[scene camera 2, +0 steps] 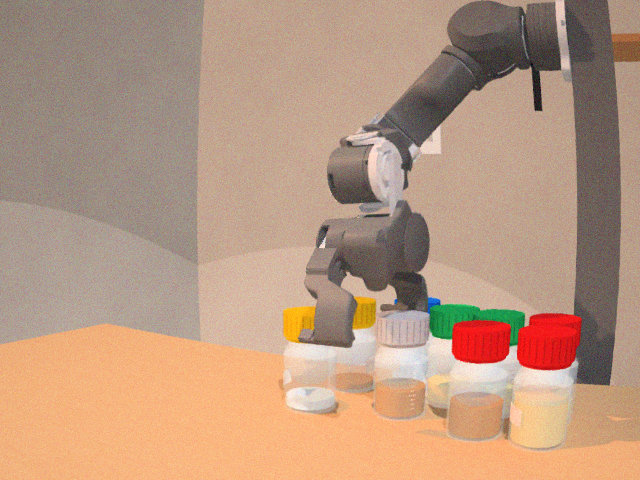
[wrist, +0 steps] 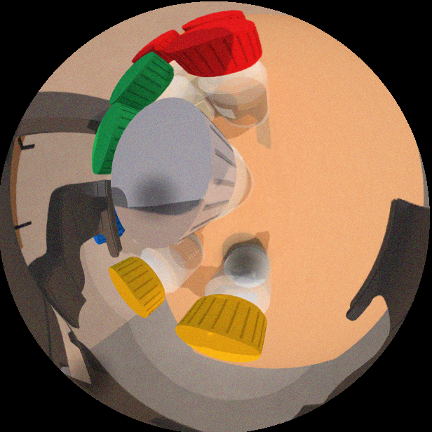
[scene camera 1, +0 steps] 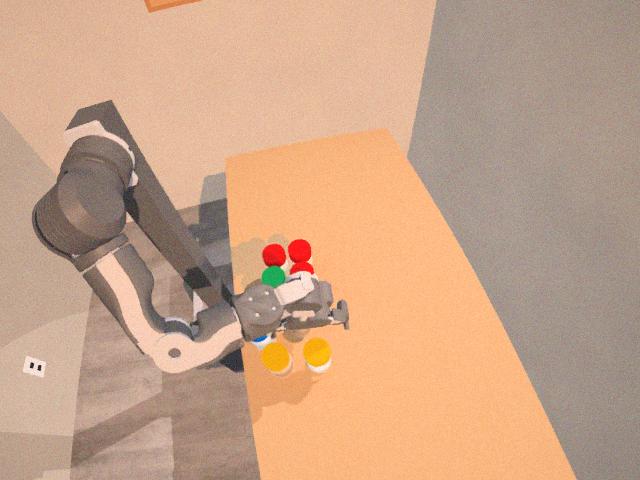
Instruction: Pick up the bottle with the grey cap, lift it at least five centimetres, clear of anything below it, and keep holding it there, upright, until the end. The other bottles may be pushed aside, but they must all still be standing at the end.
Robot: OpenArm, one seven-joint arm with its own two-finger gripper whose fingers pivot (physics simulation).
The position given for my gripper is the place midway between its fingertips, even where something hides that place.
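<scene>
There is a green-capped bottle (scene camera 2: 442, 317), and with it I see a yellow-capped bottle (scene camera 2: 310, 371). The yellow-capped bottle is visible to me from elsewhere too, in scene camera 1 (scene camera 1: 316, 351) and from my wrist, where I find the yellow-capped bottle (wrist: 228, 322). As for me, I see my gripper (scene camera 2: 369, 329), my gripper (scene camera 1: 309, 322) again, and once more my gripper (wrist: 212, 243).
</scene>
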